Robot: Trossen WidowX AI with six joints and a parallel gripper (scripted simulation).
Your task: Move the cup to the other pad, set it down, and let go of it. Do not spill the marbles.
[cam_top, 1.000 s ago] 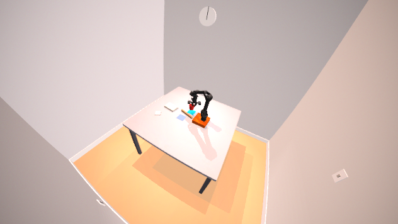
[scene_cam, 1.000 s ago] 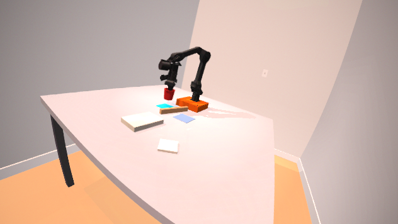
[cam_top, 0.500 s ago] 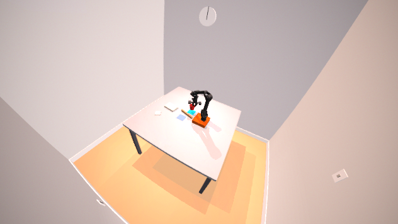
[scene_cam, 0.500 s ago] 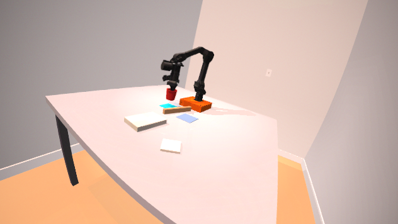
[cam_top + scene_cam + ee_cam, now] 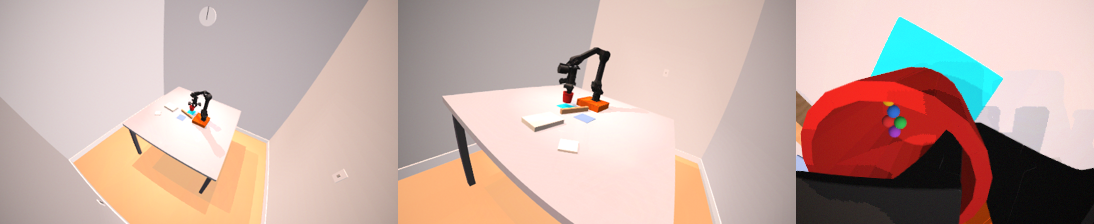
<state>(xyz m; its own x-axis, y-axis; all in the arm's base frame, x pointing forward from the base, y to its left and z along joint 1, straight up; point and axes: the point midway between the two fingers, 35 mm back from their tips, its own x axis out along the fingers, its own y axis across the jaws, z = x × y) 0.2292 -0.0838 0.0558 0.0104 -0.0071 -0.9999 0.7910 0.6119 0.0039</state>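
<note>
Now: the cyan pad 2 cm ahead of my gripper tip, 2 cm to the left of it and 8 cm below it. The rest, counted from my gripper tip: wooden bar (4 cm ahead, 12 cm to the left, 6 cm below); red cup (2 cm ahead, 2 cm to the left); pale blue pad (5 cm ahead, 22 cm to the left, 8 cm below).
</note>
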